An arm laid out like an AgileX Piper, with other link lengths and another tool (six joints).
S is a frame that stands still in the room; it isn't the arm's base.
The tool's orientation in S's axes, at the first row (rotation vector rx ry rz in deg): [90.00, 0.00, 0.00]
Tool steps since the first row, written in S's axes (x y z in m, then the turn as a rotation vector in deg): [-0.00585, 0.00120, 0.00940, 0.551, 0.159, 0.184]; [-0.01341, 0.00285, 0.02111, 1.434, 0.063, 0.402]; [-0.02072, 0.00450, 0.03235, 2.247, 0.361, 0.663]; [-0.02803, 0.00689, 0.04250, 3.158, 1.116, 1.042]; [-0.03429, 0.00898, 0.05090, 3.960, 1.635, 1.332]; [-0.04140, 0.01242, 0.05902, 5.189, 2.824, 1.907]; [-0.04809, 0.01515, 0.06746, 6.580, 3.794, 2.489]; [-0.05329, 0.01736, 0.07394, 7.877, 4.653, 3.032]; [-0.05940, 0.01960, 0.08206, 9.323, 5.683, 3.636]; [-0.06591, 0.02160, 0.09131, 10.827, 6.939, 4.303]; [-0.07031, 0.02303, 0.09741, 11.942, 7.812, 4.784]
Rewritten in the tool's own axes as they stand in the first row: [-0.00585, 0.00940, -0.00120, 0.551, 0.184, -0.159]; [-0.01341, 0.02111, -0.00285, 1.434, 0.402, -0.063]; [-0.02072, 0.03235, -0.00450, 2.247, 0.663, -0.361]; [-0.02803, 0.04250, -0.00689, 3.158, 1.042, -1.116]; [-0.03429, 0.05090, -0.00898, 3.960, 1.332, -1.635]; [-0.04140, 0.05902, -0.01242, 5.189, 1.907, -2.824]; [-0.04809, 0.06746, -0.01515, 6.580, 2.489, -3.794]; [-0.05329, 0.07394, -0.01736, 7.877, 3.032, -4.653]; [-0.05940, 0.08206, -0.01960, 9.323, 3.636, -5.683]; [-0.06591, 0.09131, -0.02160, 10.827, 4.303, -6.939]; [-0.07031, 0.09741, -0.02303, 11.942, 4.784, -7.812]
